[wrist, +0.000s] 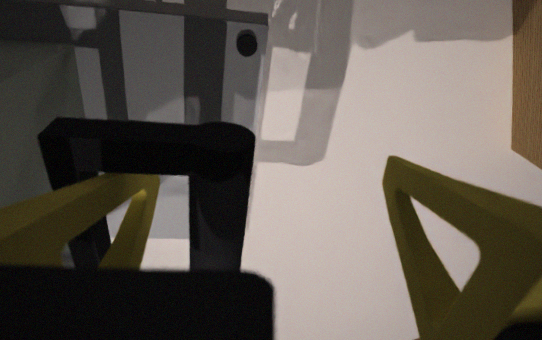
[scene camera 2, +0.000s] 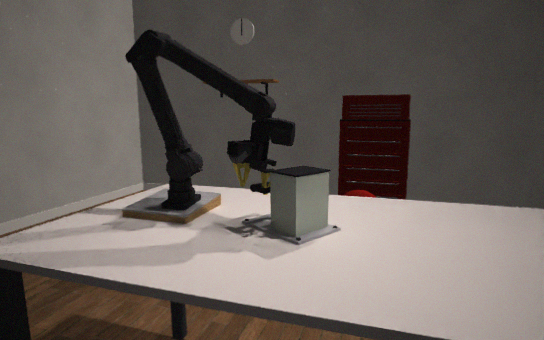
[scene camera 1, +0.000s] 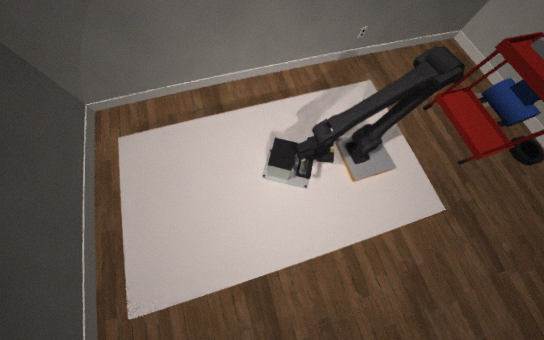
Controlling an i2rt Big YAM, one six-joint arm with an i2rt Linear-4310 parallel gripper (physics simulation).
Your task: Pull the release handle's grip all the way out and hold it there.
Labels:
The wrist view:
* my gripper: 270,169
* grey base plate: 182,69

